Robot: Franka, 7 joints.
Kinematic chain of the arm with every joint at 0, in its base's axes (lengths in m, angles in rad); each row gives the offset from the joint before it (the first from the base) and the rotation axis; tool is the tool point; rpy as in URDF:
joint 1: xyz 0 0 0.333 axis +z
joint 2: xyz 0 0 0 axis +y
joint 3: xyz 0 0 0.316 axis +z
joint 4: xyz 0.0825 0 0 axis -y
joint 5: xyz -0.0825 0 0.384 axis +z
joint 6: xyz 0 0 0 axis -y
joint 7: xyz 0.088 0 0 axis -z
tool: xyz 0 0 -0.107 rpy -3.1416 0 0
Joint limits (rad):
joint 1: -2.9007..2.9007
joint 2: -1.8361..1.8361
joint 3: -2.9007..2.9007
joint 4: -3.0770..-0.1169
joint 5: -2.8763..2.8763
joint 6: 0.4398..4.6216
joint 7: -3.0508..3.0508
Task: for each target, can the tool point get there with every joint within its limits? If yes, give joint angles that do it. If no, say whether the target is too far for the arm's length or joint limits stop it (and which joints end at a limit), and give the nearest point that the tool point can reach.
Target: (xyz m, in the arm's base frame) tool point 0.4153 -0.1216 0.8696
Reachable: yes | joints 0.4952 1.0830 -2.0940 -1.3305 1.3045 4.0143 0.5590
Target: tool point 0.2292 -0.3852 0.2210
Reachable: yes | joints 0.8004 -0.5024 -1.9261 -2.6609 -0.0457 3.1309 0.6326
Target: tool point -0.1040 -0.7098 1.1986
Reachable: no: too far | nearest point -0.0794 -0.5416 0.9935 | short by 0.266 m
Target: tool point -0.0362 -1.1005 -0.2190
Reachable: no: too far | nearest point -0.0252 -0.7665 -0.0515 | short by 0.374 m
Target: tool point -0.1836 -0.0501 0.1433
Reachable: yes | joints -1.4278 1.3399 -0.7027 -2.4981 -0.1541 0.8541 -0.7827
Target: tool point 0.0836 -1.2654 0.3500
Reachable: no: too far | nearest point 0.0565 -0.8559 0.3445 | short by 0.410 m
